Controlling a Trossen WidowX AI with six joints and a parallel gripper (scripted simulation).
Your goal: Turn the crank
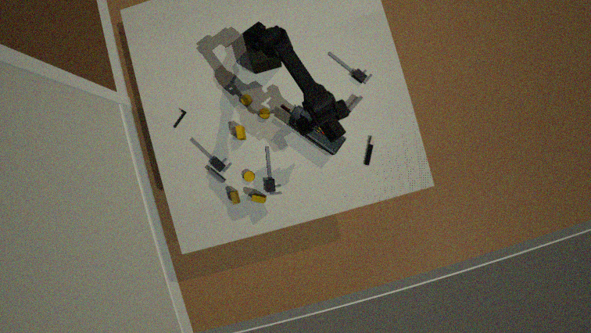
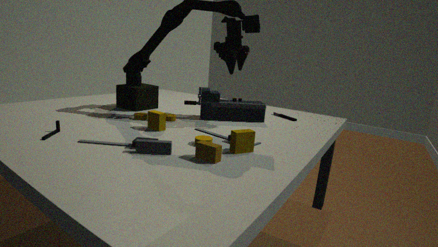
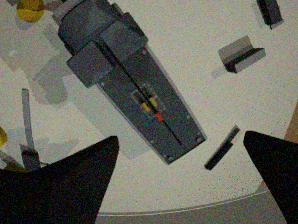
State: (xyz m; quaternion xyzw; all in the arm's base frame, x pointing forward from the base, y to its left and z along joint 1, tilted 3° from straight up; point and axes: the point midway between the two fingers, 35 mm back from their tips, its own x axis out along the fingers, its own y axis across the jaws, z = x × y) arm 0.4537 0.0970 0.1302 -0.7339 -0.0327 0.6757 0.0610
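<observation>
Now: gripper tip 15 cm past the brown crank handle, 14 cm above it and 11 cm to the left of it. The rest, counted from my gripper tip: slide 11 cm below, 3 cm ahead; black l-shaped key 58 cm to the right, 35 cm behind, 18 cm below; black bar 19 cm to the left, 19 cm below, 18 cm ahead.
</observation>
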